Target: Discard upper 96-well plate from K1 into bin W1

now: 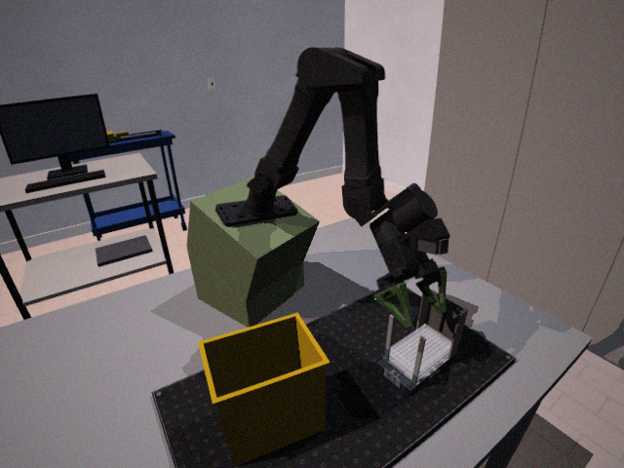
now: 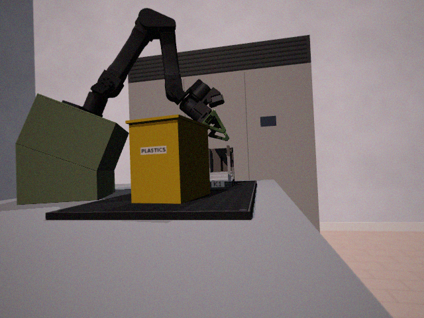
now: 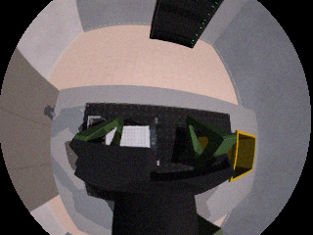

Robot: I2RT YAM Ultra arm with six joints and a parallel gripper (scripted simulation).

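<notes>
My hand is 14 cm above the 96-well plate, 5 cm to the right of it and 3 cm past it. The rest, counted from my hand: yellow plastics bin: 28 cm to the right, 9 cm below, 9 cm behind.
</notes>
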